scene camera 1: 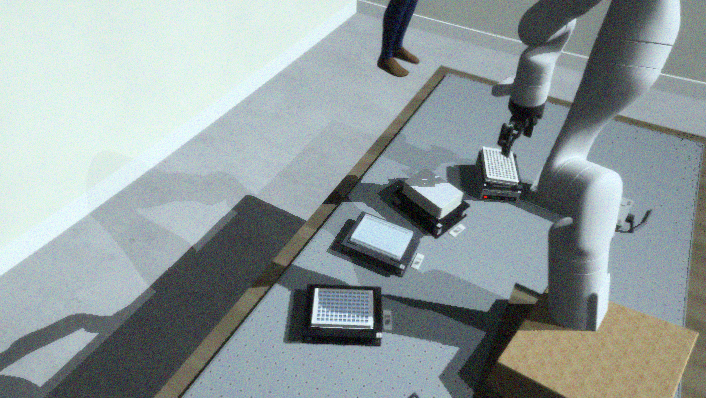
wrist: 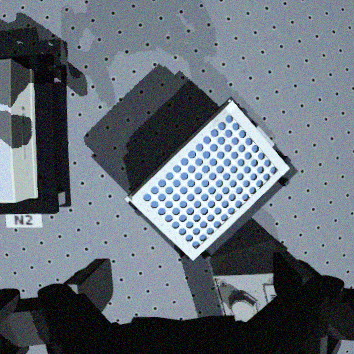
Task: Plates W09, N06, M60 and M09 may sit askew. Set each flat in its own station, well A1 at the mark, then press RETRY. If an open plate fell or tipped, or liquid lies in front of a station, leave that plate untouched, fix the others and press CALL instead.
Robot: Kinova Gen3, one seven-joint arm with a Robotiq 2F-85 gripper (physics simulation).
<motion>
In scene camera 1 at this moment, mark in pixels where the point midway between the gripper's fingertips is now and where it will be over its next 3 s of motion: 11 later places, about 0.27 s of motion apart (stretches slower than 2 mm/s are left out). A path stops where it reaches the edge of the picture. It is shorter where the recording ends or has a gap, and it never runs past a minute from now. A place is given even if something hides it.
My gripper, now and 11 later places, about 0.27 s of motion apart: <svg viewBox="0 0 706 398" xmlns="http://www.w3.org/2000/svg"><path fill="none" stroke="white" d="M516 145L513 146L476 154L447 158L450 157L444 159L436 163L436 163L435 165L434 171L436 176L435 177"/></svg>
</motion>
